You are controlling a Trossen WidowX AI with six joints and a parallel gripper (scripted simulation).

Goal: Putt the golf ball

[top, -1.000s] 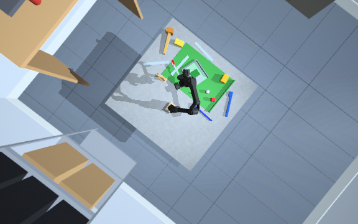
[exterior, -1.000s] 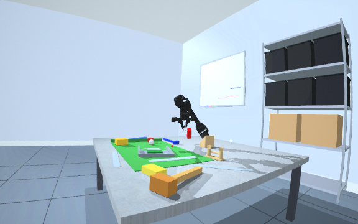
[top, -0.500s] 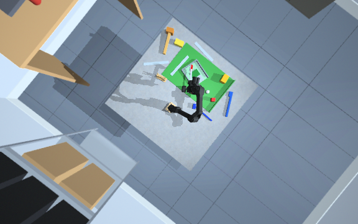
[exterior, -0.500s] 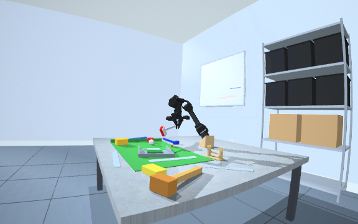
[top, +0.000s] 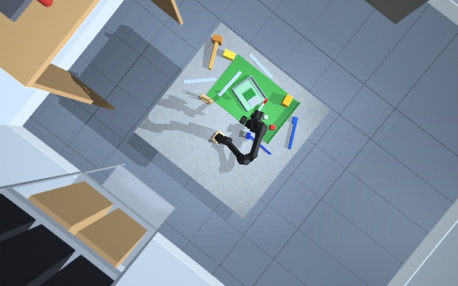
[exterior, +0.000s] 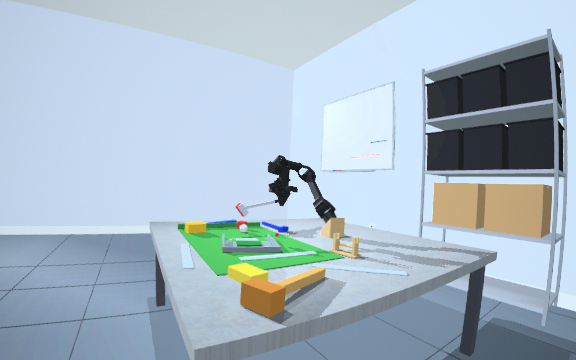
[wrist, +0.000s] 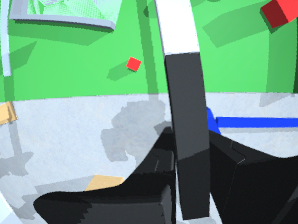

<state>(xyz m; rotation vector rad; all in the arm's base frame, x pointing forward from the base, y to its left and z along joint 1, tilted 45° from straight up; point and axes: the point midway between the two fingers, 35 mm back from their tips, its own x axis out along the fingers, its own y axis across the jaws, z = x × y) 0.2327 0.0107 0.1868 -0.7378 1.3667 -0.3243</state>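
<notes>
Now: gripper tip 110 mm short of the red putter, 30 mm to the right of it and 10 mm below it. Also, from my gripper tip: small red block (160 mm ahead, 170 mm to the right, 120 mm below); then grey frame (230 mm ahead, 220 mm to the left, 140 mm below); then white golf ball (180 mm ahead, 60 mm to the right, 120 mm below).
</notes>
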